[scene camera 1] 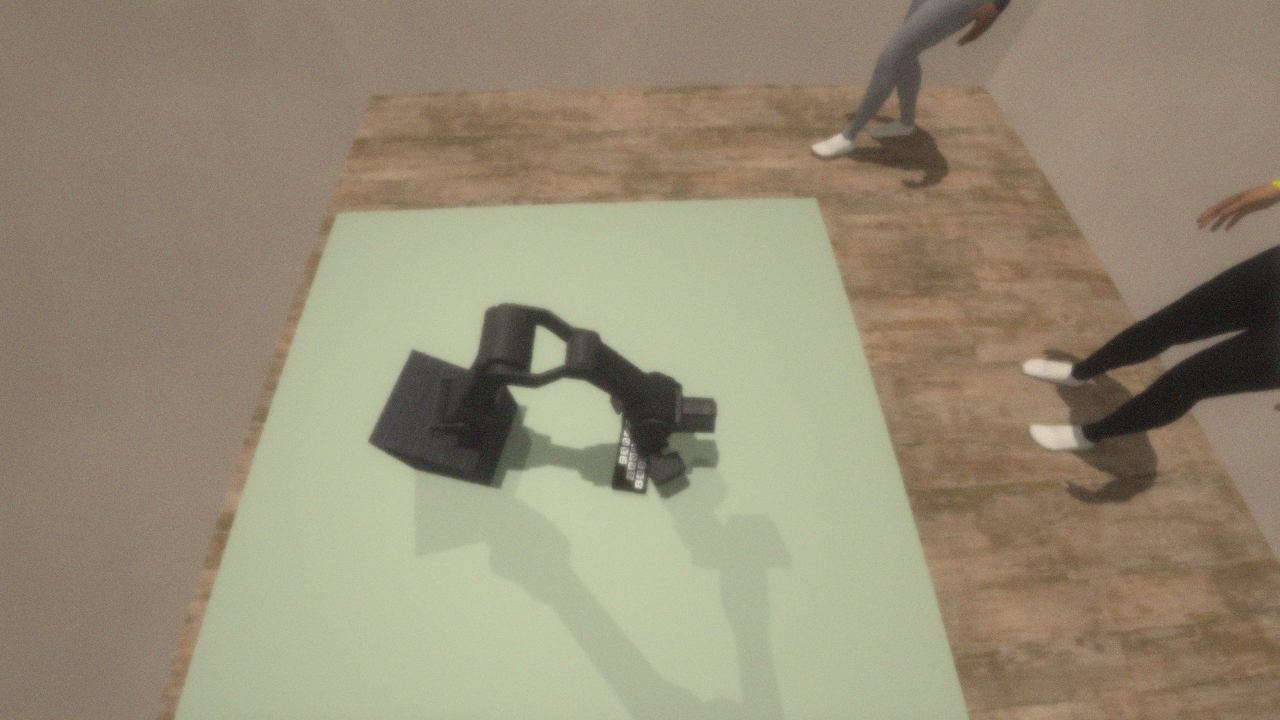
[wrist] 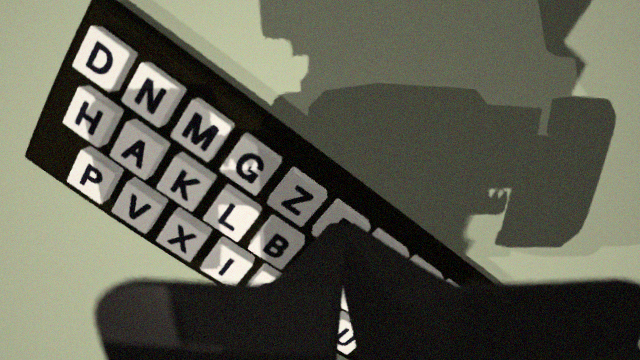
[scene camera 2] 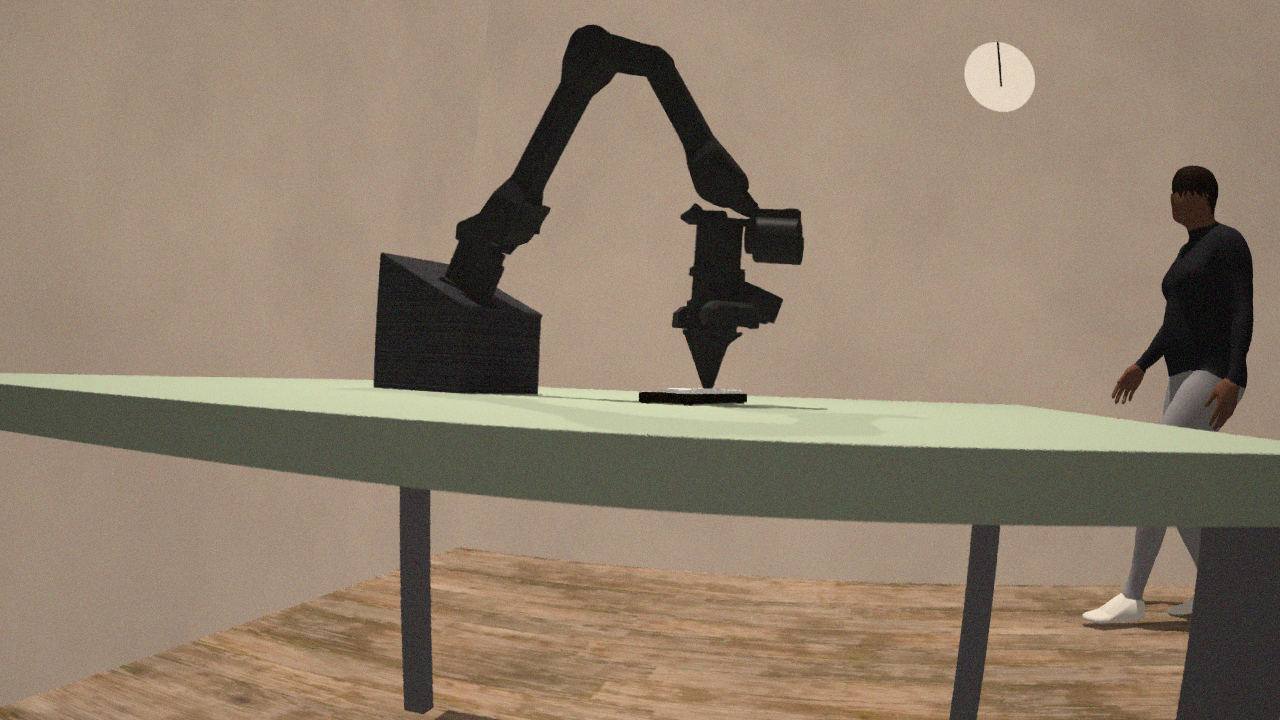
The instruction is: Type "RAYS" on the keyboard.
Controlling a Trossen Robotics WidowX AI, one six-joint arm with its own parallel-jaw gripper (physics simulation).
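Seen in the pictures: gripper, fingertip midpoint: (scene camera 1: 643,446) (wrist: 340,236) (scene camera 2: 707,388); arm's base, origin of the base link: (scene camera 1: 448,416) (scene camera 2: 466,287).
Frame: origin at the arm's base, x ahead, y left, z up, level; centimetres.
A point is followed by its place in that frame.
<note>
The black keyboard (scene camera 1: 629,483) {x 28.5, y -15.9, z -13.0 cm} (scene camera 2: 671,399) {x 28.7, y -17.5, z -13.6 cm} (wrist: 225,180) {x 33.5, y -5.5, z -12.9 cm} lies on the table, with white letter keys in slanted rows. In the wrist view the A key (wrist: 139,152) {x 34.0, y -2.7, z -12.4 cm} is in the middle row, between H and K. The key (wrist: 352,212) {x 33.7, y -9.9, z -12.6 cm} right of Z has its letter mostly covered by the fingers. Y and S do not show legibly. My gripper (scene camera 2: 708,385) {x 32.9, y -9.7, z -12.3 cm} (wrist: 340,236) {x 32.9, y -9.7, z -12.3 cm} is shut and empty, pointing down at the keyboard, its tips at or just above the key tops. Contact cannot be told. Part of a key's letter shows through the narrow gap between the fingers.
The arm's dark base block (scene camera 1: 429,420) {x -2.8, y -0.7, z 1.5 cm} (scene camera 2: 456,349) {x 1.6, y -9.7, z -8.7 cm} stands on the pale green table (scene camera 1: 358,608) {x -22.7, y -25.9, z -14.2 cm} (scene camera 2: 895,483) {x 41.4, y -74.5, z -16.1 cm}, left of the keyboard. A person in grey trousers (scene camera 1: 895,71) (scene camera 2: 1203,286) and one in black trousers (scene camera 1: 1172,322) stand beyond the table. Arm shadows cross the tabletop.
</note>
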